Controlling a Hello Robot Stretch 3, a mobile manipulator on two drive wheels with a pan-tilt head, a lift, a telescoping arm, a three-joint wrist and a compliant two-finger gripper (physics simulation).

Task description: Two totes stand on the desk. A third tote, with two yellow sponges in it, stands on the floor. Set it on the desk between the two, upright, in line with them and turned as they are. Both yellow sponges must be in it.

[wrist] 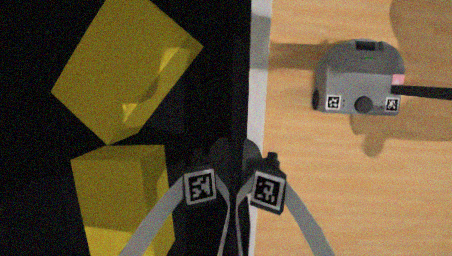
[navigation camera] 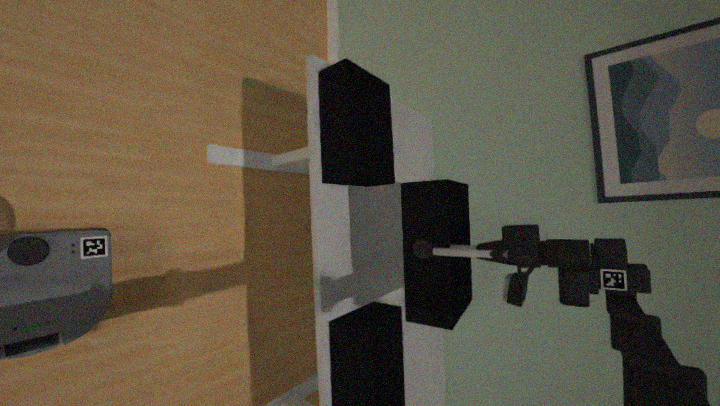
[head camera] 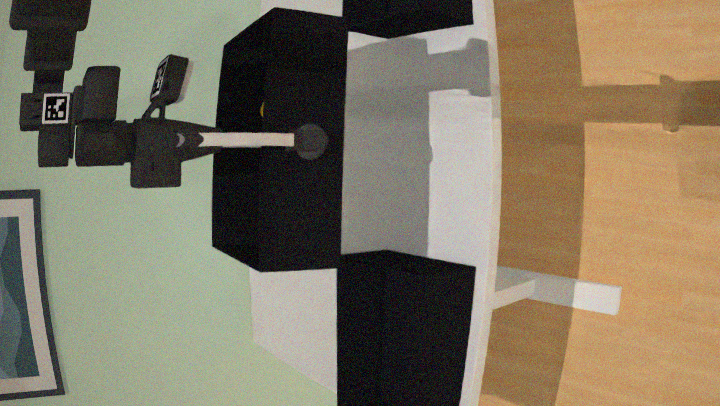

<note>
In view: the gripper (head camera: 322, 141), a black tote (head camera: 272, 210), a black tote (head camera: 403, 321) and a white desk (head camera: 422, 163).
The gripper also shows in the wrist view (wrist: 234, 156) and in the navigation camera view (navigation camera: 414, 248). The white desk is seen too in the navigation camera view (navigation camera: 357, 242).
</note>
